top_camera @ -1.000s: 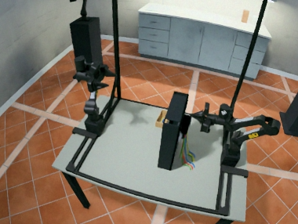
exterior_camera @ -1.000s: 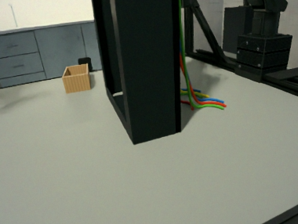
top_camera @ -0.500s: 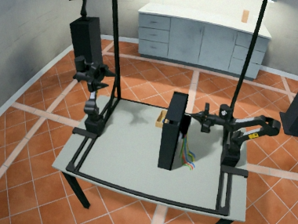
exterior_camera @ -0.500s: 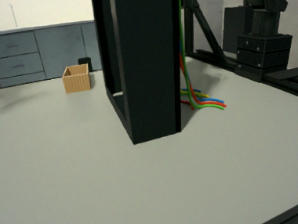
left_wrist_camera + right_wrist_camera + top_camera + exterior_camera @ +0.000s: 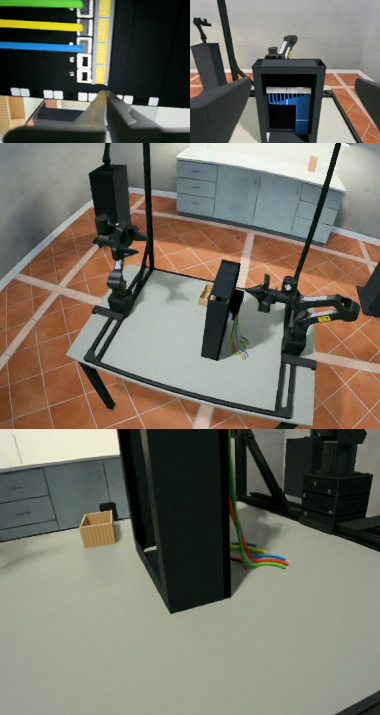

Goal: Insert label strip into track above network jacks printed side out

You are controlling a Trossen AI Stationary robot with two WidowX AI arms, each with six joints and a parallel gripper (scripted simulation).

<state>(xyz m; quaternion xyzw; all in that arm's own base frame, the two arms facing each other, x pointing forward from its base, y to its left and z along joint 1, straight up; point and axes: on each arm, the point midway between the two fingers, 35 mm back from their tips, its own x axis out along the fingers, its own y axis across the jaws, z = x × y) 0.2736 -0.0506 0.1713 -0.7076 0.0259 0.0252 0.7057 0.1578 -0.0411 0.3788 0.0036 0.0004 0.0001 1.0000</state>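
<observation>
Right now the yellow label strip is 40 mm ahead of my left hand, 40 mm to the right of it and 10 mm below it. Round my left hand: small box 180 mm behind, 220 mm to the right, 270 mm below.
</observation>
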